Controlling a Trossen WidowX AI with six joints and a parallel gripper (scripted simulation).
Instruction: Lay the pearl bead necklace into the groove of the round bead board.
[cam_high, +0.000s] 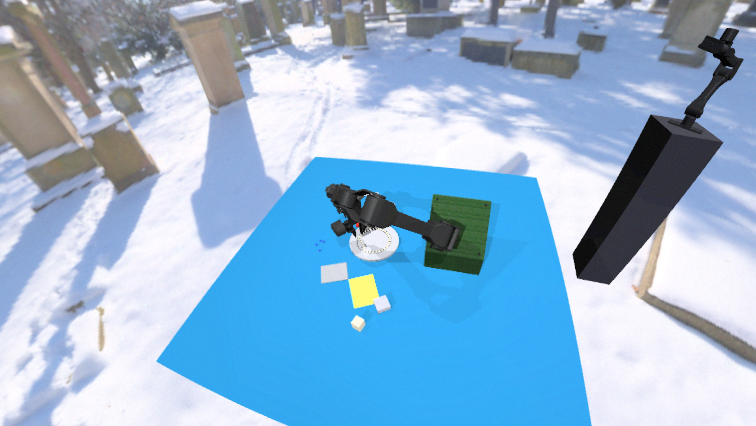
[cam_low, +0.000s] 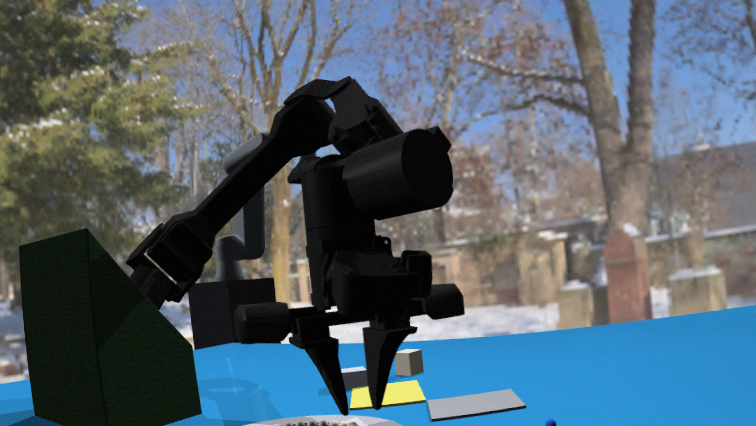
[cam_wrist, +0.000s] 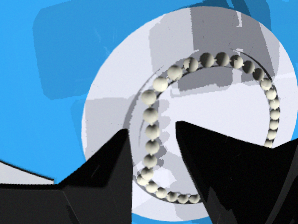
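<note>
Right now my gripper tip is 6 cm past the round white bead board, 2 cm to the left of it and 3 cm above it. The rest, counted from my gripper tip: yellow tile (10 cm behind, 21 cm to the left, 4 cm below); red object (5 cm ahead, 13 cm to the right, 4 cm below); grey tile (3 cm ahead, 17 cm to the left, 4 cm below).
</note>
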